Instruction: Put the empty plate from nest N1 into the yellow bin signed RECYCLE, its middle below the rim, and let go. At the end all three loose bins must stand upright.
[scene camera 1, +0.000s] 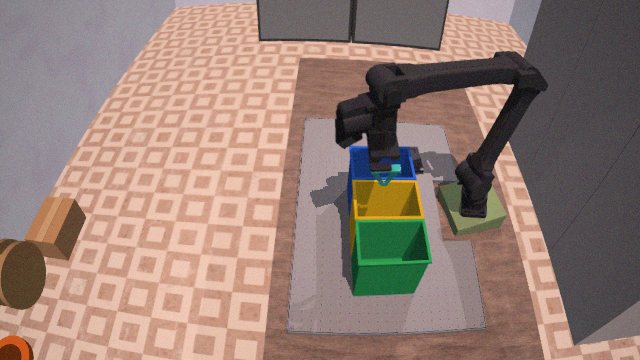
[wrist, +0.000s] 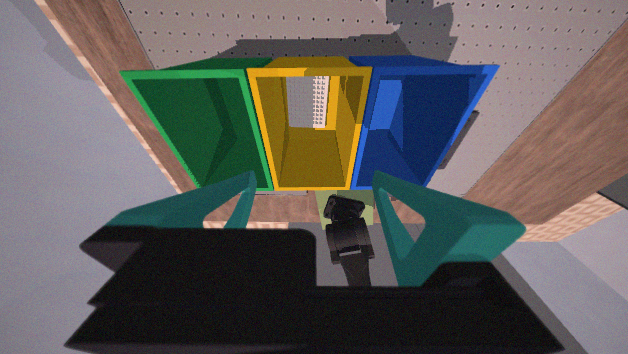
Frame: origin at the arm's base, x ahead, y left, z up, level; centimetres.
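Where they show: gripper, between the fingertips: (scene camera 1: 381, 170) (wrist: 314, 177); arm's base, origin of its link: (scene camera 1: 473, 202) (wrist: 343, 208).
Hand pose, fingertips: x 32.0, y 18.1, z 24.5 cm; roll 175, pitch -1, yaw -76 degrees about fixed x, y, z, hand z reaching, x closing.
Note:
Things, the pixels of their centre, and the offset from my fingertips. Level surfaces: height alone.
- white plate, middle of its body: (wrist: 307, 98) dy +0.8, dx -1.7, dz -27.2 cm
- yellow bin, middle of its body: (wrist: 311, 119) (scene camera 1: 383, 219) dy -0.4, dx -2.9, dz -19.2 cm
- green bin, middle of its body: (wrist: 238, 120) (scene camera 1: 387, 260) dy +12.5, dx -6.3, dz -19.2 cm
- blue bin, middle of its body: (wrist: 384, 118) (scene camera 1: 378, 183) dy -13.2, dx +0.4, dz -19.2 cm
- grey perforated mat, height of its surface: dz -28.2 cm
- brown wooden table, height of its surface: dz -29.5 cm
- dark flat object, middle of its body: (wrist: 435, 144) (scene camera 1: 398, 158) dy -34.1, dx -4.8, dz -27.5 cm
The white plate (wrist: 306, 102) with its grid of holes lies deep inside the yellow bin (scene camera 1: 387, 199) (wrist: 312, 155), well below the rim, in the wrist view. In the scene view the plate does not show. The yellow bin stands upright between the green bin (scene camera 1: 390, 275) (wrist: 185, 105) and the blue bin (scene camera 1: 356, 167) (wrist: 425, 110), which also stand upright. My gripper (scene camera 1: 385, 181) (wrist: 314, 177) is open and empty, with its teal fingers wide apart. It hangs above the bins, over the blue and yellow ones in the scene view. The sign RECYCLE and nest N1 cannot be made out.
The bins stand close side by side on a grey perforated mat (scene camera 1: 325, 300) (wrist: 200, 20) on the brown wooden table (scene camera 1: 325, 90). The arm's base stands on a green block (scene camera 1: 450, 210) to the right. A dark flat object (scene camera 1: 416, 161) (wrist: 460, 140) lies beside the blue bin.

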